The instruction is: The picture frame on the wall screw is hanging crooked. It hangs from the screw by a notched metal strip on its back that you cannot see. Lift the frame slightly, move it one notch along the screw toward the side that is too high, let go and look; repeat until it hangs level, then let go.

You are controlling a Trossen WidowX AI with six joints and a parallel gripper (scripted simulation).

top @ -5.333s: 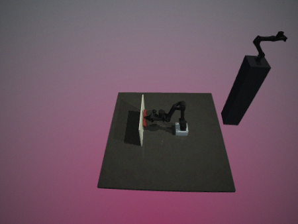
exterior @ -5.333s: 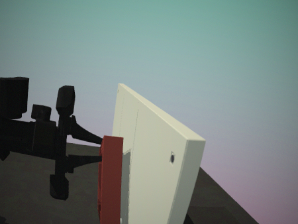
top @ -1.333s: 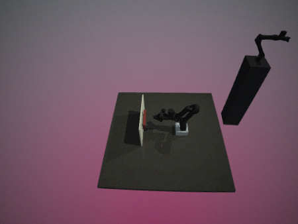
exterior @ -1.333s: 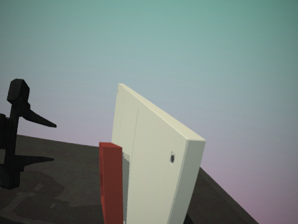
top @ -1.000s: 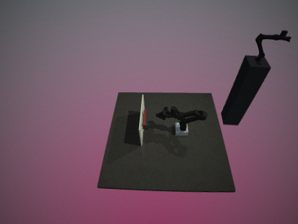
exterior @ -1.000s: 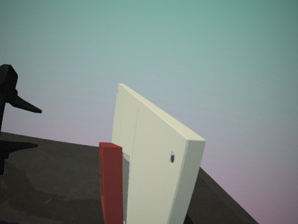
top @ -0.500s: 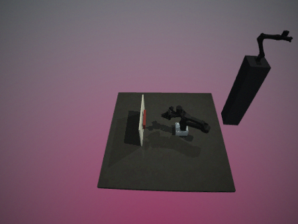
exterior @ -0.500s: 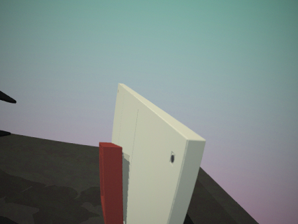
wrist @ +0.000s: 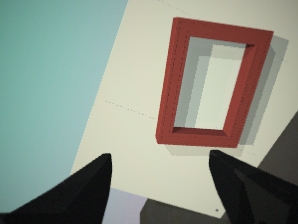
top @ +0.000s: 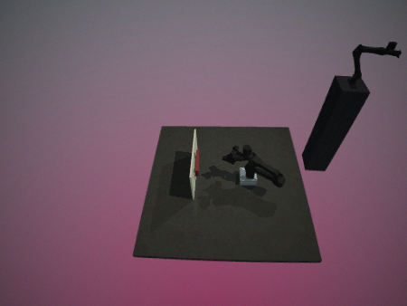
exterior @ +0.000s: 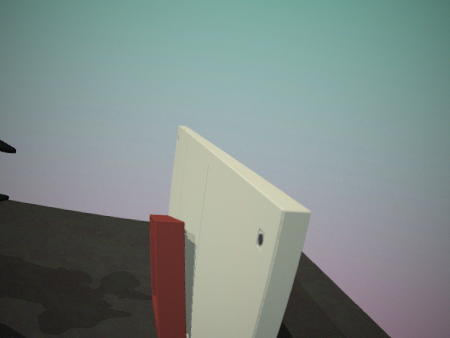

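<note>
My gripper tip is 20 cm short of the picture frame and 9 cm above it. Round my gripper tip: cream wall panel 22 cm ahead, 10 cm below.
</note>
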